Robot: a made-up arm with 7 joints.
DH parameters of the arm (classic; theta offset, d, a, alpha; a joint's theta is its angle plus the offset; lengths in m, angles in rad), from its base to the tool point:
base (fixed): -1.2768 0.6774 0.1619 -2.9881
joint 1: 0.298 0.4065 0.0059 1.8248
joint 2: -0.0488 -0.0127 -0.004 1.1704
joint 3: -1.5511 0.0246 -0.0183 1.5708
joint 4: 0 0.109 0.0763 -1.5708
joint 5: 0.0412 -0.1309 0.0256 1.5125
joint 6: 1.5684 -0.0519 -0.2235 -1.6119
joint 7: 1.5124 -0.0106 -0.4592 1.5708
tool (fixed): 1.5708 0.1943 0 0
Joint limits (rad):
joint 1: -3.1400..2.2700
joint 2: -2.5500..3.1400
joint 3: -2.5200..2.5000
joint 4: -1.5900..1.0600
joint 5: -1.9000..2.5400
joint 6: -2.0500..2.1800
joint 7: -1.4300..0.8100
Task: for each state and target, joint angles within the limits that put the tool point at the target. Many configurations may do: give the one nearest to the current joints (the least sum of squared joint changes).
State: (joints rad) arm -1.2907 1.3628 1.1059 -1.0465 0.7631 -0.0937 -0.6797
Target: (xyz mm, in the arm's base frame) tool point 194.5 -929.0 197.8
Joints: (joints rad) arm -2.0339 1.2943 1.7906 -0.9089 0.7089 -0.3947 -0.9552
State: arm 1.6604 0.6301 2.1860 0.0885 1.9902 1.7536 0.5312
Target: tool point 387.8 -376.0 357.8
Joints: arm 1.3651 0.8905 2.5000 0.0339 2.4509 1.7408 -0.1281
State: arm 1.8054 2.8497 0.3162 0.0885 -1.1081 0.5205 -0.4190
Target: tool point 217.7 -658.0 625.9
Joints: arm 1.9546 2.2841 -0.4783 -0.5406 -1.5443 0.2490 -0.6521
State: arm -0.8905 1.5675 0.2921 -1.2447 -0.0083 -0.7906 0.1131
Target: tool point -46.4 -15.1 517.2
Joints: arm -0.4401 1.3768 -0.5359 -1.4846 -0.2740 -0.2612 0.7565
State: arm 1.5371 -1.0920 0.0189 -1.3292 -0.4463 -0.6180 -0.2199
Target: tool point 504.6 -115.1 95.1
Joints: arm 1.3490 -0.8001 0.2384 -1.4057 -0.7066 -0.5304 0.2834
